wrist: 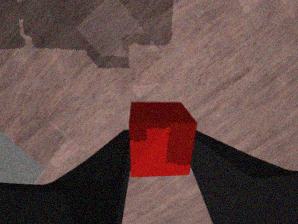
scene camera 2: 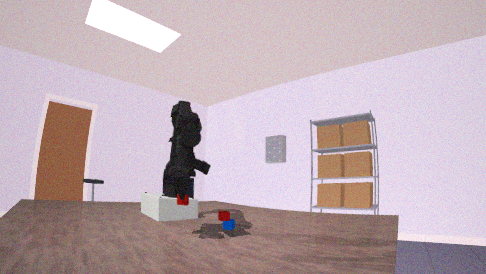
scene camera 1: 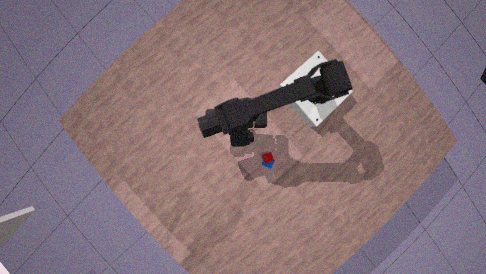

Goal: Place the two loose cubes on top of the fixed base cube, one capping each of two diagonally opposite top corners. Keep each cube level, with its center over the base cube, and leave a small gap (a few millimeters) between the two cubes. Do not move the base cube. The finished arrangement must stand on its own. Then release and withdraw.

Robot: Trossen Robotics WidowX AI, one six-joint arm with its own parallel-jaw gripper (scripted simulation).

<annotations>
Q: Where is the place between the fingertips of the gripper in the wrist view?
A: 158,136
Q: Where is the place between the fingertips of the gripper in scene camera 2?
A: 183,199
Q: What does the gripper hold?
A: A red cube.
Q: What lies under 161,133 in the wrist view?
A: A red cube.
</annotations>
